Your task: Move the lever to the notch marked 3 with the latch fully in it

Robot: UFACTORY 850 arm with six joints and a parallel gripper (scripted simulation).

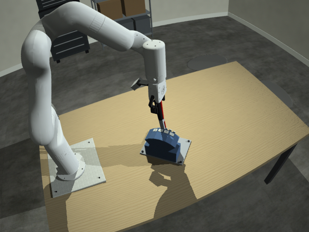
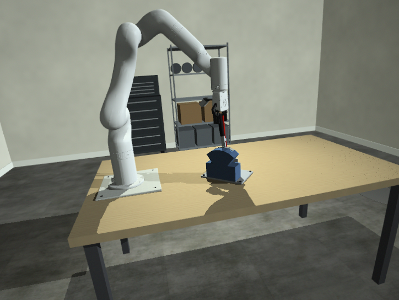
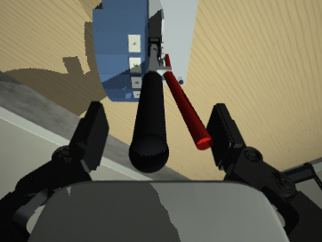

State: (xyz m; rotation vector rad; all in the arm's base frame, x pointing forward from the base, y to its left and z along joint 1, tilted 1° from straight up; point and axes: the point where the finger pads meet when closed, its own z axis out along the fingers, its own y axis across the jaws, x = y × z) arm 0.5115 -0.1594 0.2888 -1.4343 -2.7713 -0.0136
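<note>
My gripper is now 2 cm short of the red bar and 11 cm above it.
</note>
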